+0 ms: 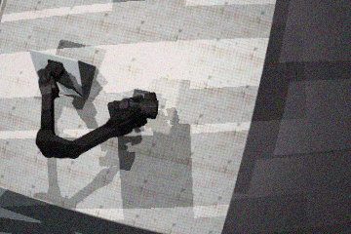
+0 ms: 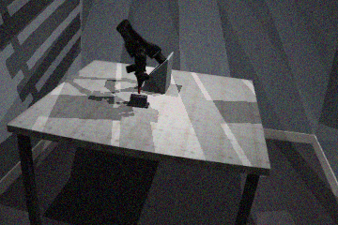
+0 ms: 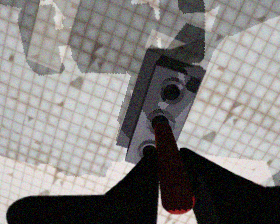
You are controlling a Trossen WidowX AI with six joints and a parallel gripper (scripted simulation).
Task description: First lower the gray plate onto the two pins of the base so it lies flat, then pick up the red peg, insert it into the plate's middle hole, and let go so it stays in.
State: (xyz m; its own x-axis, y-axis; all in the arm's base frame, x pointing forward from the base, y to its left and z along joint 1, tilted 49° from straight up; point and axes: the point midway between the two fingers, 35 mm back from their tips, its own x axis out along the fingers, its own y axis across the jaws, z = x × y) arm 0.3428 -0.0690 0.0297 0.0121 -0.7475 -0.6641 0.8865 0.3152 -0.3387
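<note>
Right now the red peg is right at my gripper tip. The rest, counted from my gripper tip: base: 11 cm below; gray plate: 7 cm below.
</note>
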